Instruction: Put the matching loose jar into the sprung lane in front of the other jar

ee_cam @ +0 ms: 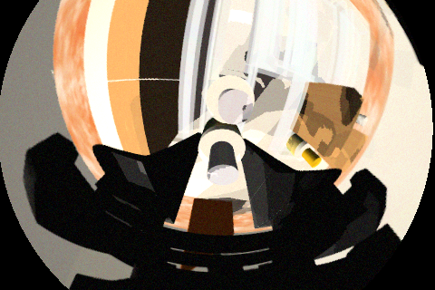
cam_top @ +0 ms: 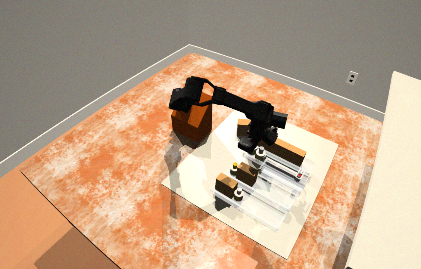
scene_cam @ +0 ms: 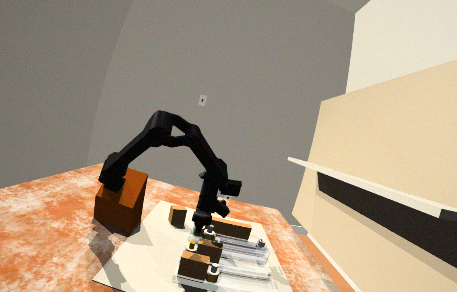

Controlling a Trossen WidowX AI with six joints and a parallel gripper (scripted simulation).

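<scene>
Right now my gripper tip is 14 cm short of the clear sprung lane, 3 cm above it and 2 cm to the left of it. Also, from my gripper tip: red-marked block: 23 cm ahead, 3 cm to the right, 3 cm above.
</scene>
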